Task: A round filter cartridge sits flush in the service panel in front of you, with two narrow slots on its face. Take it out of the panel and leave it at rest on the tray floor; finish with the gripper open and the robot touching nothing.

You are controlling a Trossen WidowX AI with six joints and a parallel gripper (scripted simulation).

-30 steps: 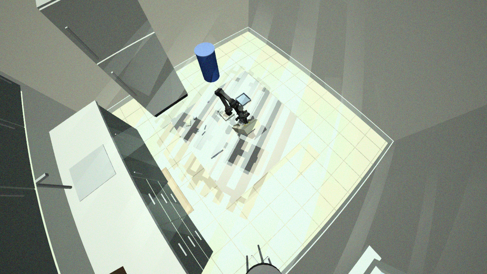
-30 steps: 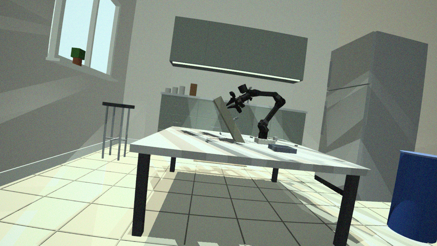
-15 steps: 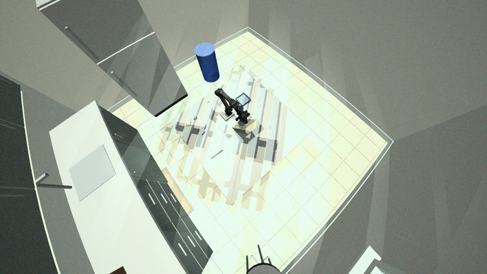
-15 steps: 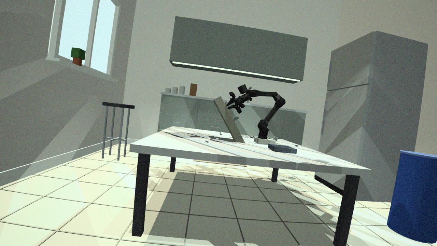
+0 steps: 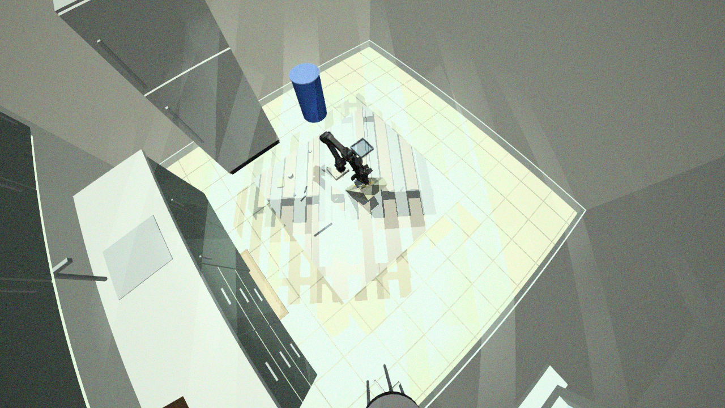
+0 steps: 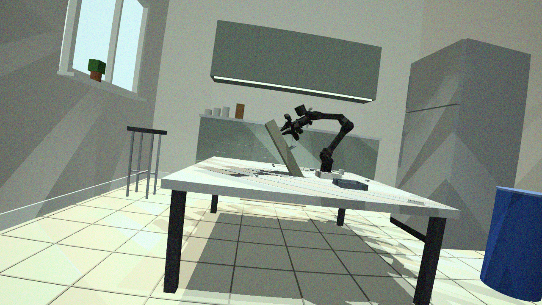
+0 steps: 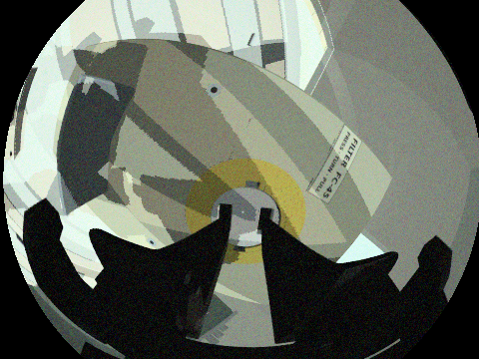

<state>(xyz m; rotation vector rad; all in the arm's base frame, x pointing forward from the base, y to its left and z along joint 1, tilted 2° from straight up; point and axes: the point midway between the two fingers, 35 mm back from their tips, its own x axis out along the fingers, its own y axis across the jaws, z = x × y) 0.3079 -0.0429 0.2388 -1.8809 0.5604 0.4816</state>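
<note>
The round grey filter cartridge lies 10 mm ahead of my gripper tip and 10 mm below it. The rest, counted from my gripper tip: tray 350 mm behind, 340 mm to the left, 250 mm below; then service panel 30 mm behind, 90 mm below.
</note>
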